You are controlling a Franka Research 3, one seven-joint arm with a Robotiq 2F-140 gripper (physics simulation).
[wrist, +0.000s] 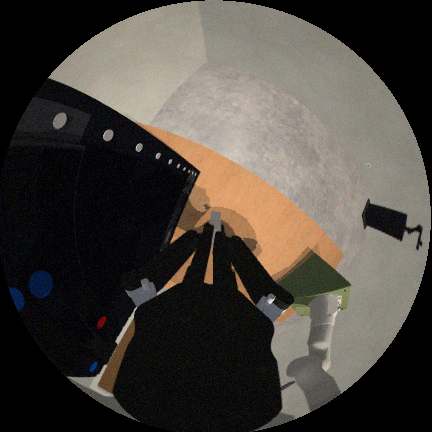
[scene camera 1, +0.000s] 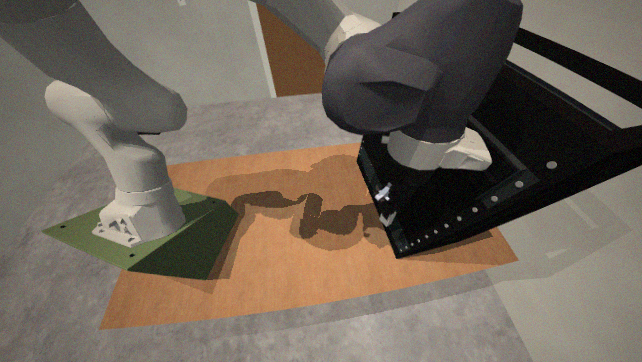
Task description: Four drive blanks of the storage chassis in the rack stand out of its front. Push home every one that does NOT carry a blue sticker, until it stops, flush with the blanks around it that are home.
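Note:
The rack (scene camera 1: 580,65) (wrist: 125,142) is black, with a row of pale round spots along one edge. The storage chassis front is very dark; individual blanks and how far they stand out cannot be told. In the wrist view, two blue stickers, one larger (wrist: 41,284) and one cut by the view's edge (wrist: 16,299), show at the lower left. A red oval mark (wrist: 101,322) and a small blue mark (wrist: 93,366) lie below them. My gripper (scene camera 1: 387,218) (wrist: 214,218) is shut and empty, its tips close to the rack's dark lower edge; contact cannot be told.
A green wedge-shaped base (scene camera 1: 182,245) (wrist: 312,277) carries a second white arm (scene camera 1: 142,160) (wrist: 321,330). An orange-brown mat (scene camera 1: 280,280) (wrist: 270,200) lies on the grey table (scene camera 1: 350,330) (wrist: 240,110). A black box-shaped fixture (wrist: 387,220) shows at the right in the wrist view.

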